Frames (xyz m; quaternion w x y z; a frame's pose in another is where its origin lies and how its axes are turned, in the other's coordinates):
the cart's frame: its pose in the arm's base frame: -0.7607 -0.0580 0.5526 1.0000 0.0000 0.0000 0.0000
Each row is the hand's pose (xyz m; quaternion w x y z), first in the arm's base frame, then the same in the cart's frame.
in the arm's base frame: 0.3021 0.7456 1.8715 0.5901 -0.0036 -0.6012 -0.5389
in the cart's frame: 1.0628 0.8036 1.3189 0.5901 -0.0036 -0.6012 -0.5389
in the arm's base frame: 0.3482 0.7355 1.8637 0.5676 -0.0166 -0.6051 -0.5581
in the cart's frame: 1.1089 0.7935 1.3111 0.5676 -0.0166 -0.6051 -0.5581
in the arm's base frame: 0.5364 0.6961 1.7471 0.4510 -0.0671 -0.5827 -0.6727
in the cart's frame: 1.2971 0.7541 1.1945 0.4510 -0.0671 -0.5827 -0.6727
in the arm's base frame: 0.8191 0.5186 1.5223 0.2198 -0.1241 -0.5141 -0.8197
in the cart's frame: 1.5798 0.5766 0.9697 0.2198 -0.1241 -0.5141 -0.8197
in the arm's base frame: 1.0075 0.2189 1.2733 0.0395 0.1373 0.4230 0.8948
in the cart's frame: 1.7682 0.2769 0.7207 0.0395 0.1373 0.4230 0.8948
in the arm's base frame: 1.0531 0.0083 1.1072 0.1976 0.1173 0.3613 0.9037
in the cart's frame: 1.8138 0.0663 0.5546 0.1976 0.1173 0.3613 0.9037
